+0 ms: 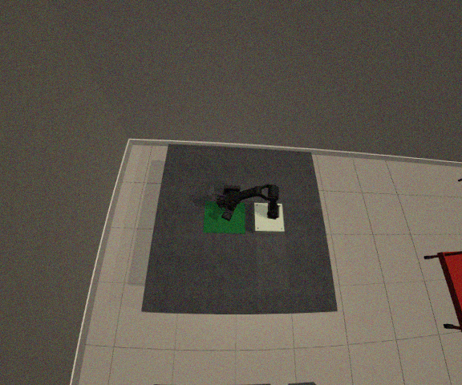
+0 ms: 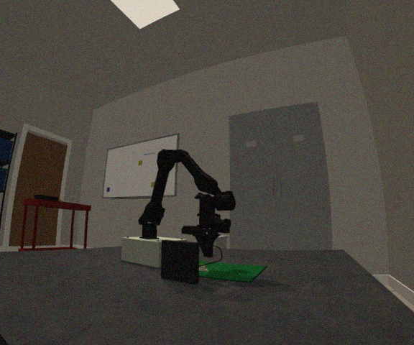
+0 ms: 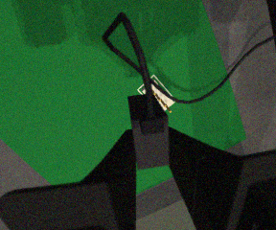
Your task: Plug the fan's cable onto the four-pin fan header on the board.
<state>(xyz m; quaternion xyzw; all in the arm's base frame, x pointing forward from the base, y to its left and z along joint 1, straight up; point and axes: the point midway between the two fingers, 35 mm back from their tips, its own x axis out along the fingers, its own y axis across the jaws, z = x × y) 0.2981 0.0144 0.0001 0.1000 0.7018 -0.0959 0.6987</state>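
The white four-pin fan header is 20 mm to the right of my gripper tip and 60 mm below it. The rest, counted from my gripper tip: green board 30 mm ahead, 30 mm to the left, 80 mm below; dark plug 10 mm ahead, 10 mm above; black fan 20 mm ahead, 160 mm to the right.
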